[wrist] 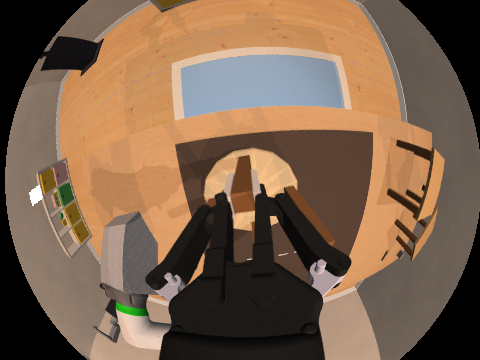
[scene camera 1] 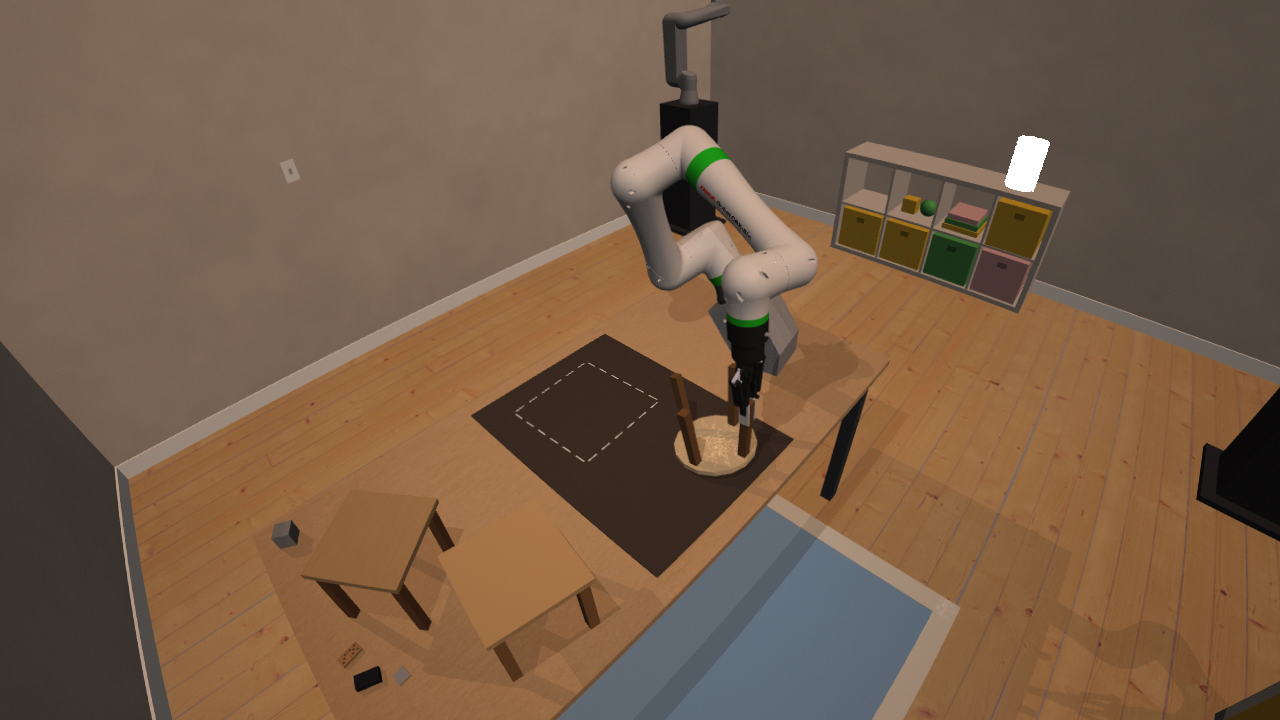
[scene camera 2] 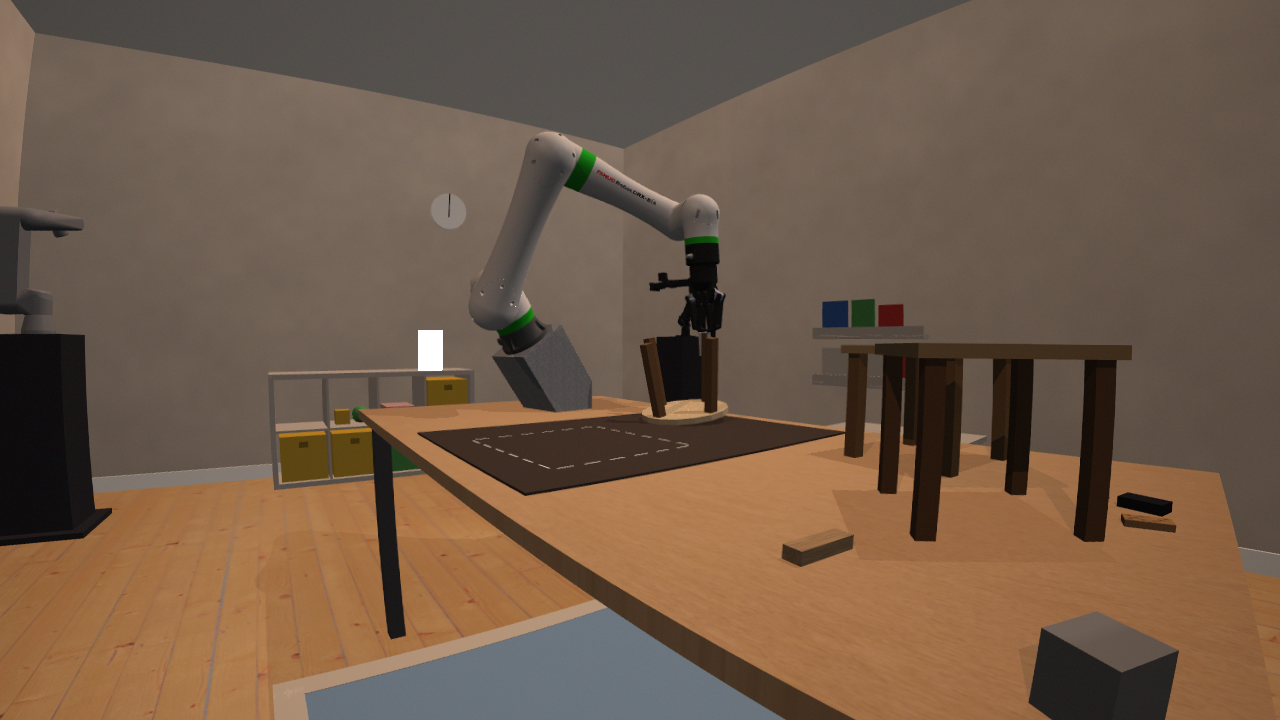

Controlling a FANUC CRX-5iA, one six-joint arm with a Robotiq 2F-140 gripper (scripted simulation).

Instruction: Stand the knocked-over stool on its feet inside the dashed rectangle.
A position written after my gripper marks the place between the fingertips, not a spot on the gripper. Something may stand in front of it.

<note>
I see my gripper [scene camera 2: 708, 355], a stool [scene camera 1: 725, 447], a wooden block [scene camera 2: 813, 548], a black block [scene camera 2: 1150, 505] and a dark mat [scene camera 1: 635, 491].
The stool also shows in the wrist view [wrist: 277, 176] and in scene camera 2 [scene camera 2: 683, 412]. My gripper shows as well in the wrist view [wrist: 243, 180] and in scene camera 1 [scene camera 1: 747, 420]. The dark mat is seen too in the wrist view [wrist: 333, 168] and in scene camera 2 [scene camera 2: 727, 437].
</note>
